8 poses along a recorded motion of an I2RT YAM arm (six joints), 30 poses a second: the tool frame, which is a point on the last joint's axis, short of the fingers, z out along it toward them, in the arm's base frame.
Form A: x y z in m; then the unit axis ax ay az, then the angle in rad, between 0 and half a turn.
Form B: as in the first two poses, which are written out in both.
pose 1, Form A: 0.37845 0.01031 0.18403 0.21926 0.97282 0.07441 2.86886
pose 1, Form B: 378.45 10.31 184.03 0.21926 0.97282 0.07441 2.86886
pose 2, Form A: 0.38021 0.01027 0.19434 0.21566 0.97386 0.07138 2.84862
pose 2, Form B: 380.21 10.27 194.34 0.21566 0.97386 0.07138 2.84862
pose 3, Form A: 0.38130 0.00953 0.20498 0.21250 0.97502 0.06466 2.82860
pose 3, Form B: 381.30 9.53 204.98 0.21250 0.97502 0.06466 2.82860
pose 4, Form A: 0.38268 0.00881 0.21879 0.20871 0.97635 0.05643 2.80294
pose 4, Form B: 382.68 8.81 218.79 0.20871 0.97635 0.05643 2.80294
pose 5, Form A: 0.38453 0.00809 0.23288 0.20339 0.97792 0.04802 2.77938
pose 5, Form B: 384.53 8.09 232.88 0.20339 0.97792 0.04802 2.77938
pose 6, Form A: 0.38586 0.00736 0.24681 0.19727 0.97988 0.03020 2.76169
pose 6, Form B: 385.86 7.36 246.81 0.19727 0.97988 0.03020 2.76169
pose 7, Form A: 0.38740 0.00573 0.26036 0.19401 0.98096 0.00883 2.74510
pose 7, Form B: 387.40 5.73 260.36 0.19401 0.98096 0.00883 2.74510
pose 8, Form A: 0.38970 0.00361 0.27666 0.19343 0.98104 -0.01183 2.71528
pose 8, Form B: 389.70 3.61 276.66 0.19343 0.98104 -0.01183 2.71528
